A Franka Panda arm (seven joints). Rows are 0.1 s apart.
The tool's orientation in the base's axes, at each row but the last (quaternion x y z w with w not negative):
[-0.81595 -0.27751 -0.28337 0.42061]
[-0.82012 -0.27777 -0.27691 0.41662]
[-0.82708 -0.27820 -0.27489 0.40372]
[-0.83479 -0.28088 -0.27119 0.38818]
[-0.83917 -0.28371 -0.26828 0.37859]
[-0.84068 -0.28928 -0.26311 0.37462]
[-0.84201 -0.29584 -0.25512 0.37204]
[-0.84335 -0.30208 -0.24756 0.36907]
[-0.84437 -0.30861 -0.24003 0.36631]
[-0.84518 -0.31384 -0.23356 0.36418]
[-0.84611 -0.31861 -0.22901 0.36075]
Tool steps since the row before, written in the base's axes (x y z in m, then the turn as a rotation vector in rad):
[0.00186 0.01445 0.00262 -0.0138 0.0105 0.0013]
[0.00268 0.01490 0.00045 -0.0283 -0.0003 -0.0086]
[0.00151 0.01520 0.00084 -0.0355 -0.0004 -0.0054]
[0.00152 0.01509 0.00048 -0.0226 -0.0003 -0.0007]
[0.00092 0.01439 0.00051 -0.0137 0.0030 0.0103]
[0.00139 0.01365 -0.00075 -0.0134 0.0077 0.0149]
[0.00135 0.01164 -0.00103 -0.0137 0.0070 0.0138]
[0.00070 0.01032 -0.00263 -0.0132 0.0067 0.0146]
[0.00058 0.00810 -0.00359 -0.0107 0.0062 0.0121]
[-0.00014 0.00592 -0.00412 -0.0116 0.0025 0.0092]
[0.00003 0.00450 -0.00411 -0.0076 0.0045 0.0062]
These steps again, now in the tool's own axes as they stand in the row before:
[0.00620 -0.00721 0.01134 -0.0063 -0.0154 0.0051]
[0.00551 -0.00583 0.01285 -0.0256 -0.0147 -0.0023]
[0.00524 -0.00729 0.01238 -0.0284 -0.0212 -0.0057]
[0.00528 -0.00737 0.01217 -0.0163 -0.0148 -0.0052]
[0.00491 -0.00757 0.01126 -0.0019 -0.0159 -0.0067]
[0.00442 -0.00623 0.01142 0.0027 -0.0205 -0.0057]
[0.00386 -0.00496 0.00994 0.0016 -0.0198 -0.0056]
[0.00217 -0.00390 0.00970 0.0024 -0.0197 -0.0062]
[0.00093 -0.00229 0.00853 0.0024 -0.0165 -0.0046]
[-0.00053 -0.00135 0.00707 -0.0014 -0.0138 -0.0058]
[-0.00083 -0.00048 0.00602 0.0003 -0.0106 -0.0017]

